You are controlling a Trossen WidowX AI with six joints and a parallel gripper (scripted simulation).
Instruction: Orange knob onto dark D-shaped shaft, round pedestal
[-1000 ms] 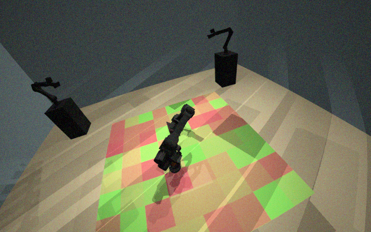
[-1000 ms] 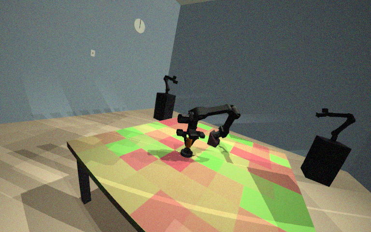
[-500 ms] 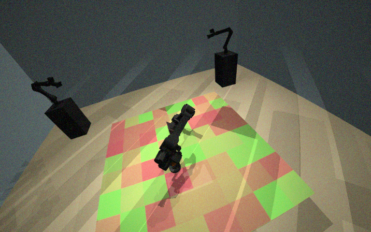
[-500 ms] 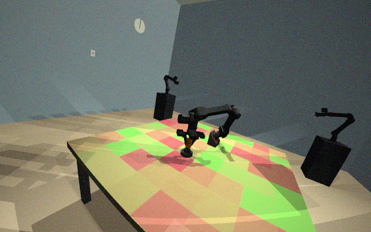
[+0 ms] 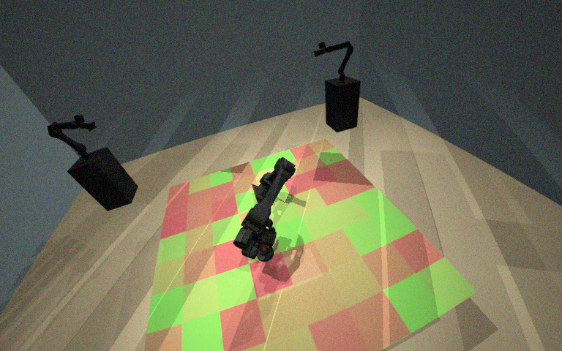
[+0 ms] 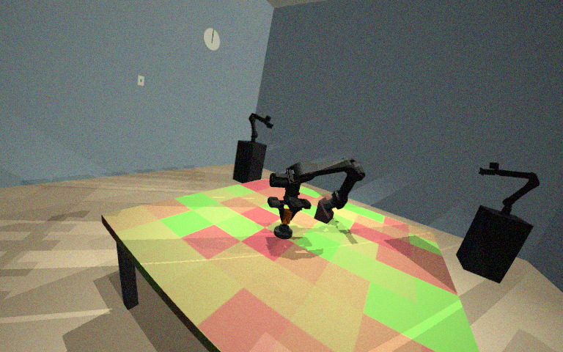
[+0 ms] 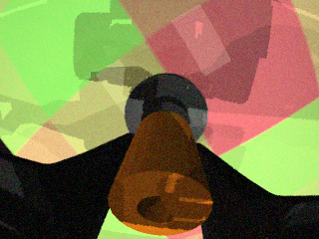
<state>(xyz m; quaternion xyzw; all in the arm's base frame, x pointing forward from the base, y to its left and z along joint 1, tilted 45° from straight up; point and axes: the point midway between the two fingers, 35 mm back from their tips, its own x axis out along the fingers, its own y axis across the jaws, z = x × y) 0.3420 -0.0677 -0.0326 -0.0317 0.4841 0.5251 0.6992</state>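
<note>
Now: gripper tip 20 mm below the orange knob. Round my gripper tip: round dark pedestal (40 mm below).
</note>
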